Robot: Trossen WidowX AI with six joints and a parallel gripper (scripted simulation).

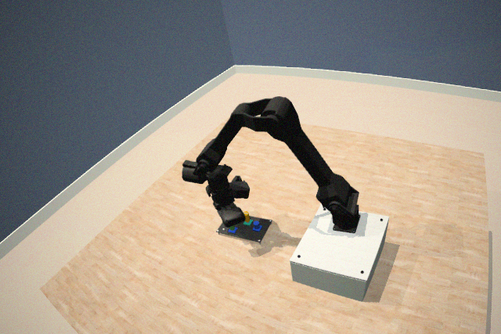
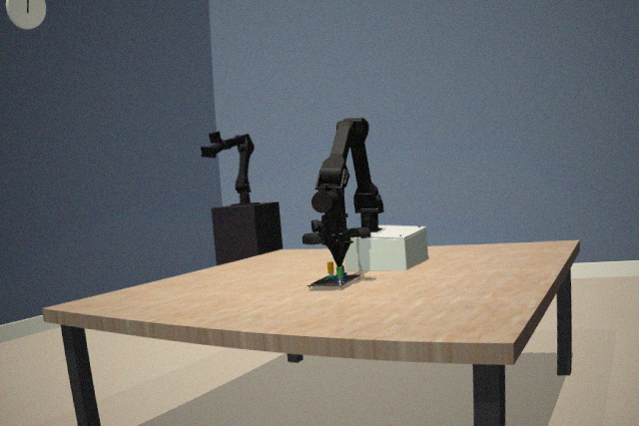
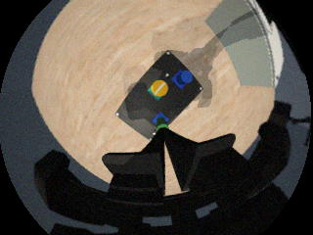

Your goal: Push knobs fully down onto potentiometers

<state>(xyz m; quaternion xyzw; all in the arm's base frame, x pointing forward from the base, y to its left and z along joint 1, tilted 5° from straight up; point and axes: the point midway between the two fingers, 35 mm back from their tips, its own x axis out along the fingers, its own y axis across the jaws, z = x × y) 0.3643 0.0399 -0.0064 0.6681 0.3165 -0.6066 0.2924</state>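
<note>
Right now my gripper tip is 1 cm above the green knob. The rest, counted from my gripper tip: orange knob: 4 cm to the right, 4 cm behind.
</note>
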